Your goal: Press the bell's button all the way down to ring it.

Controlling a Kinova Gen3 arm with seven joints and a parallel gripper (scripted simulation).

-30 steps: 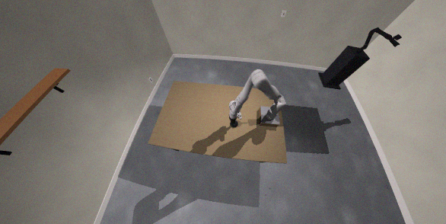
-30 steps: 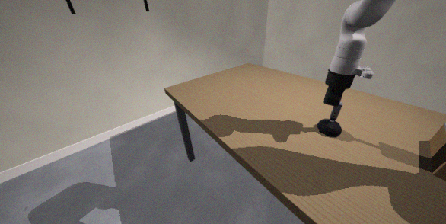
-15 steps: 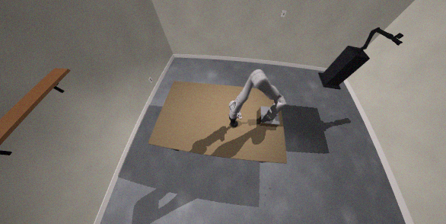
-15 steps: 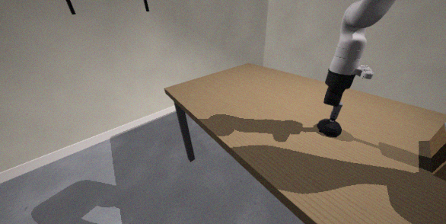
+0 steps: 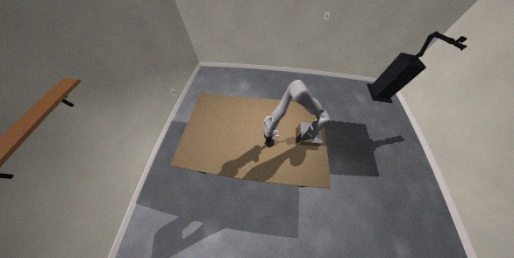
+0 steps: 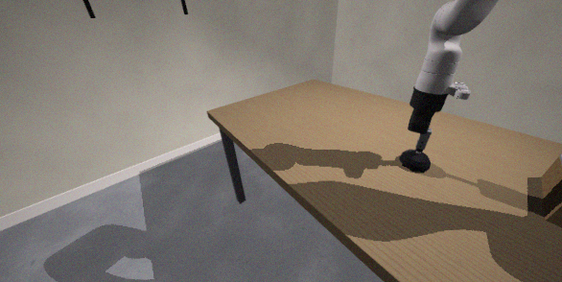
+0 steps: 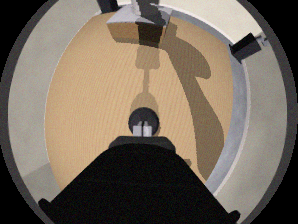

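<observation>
Now: the bell button 30 mm below my hand. Also, from my hand: black dome bell (40 mm below).
</observation>
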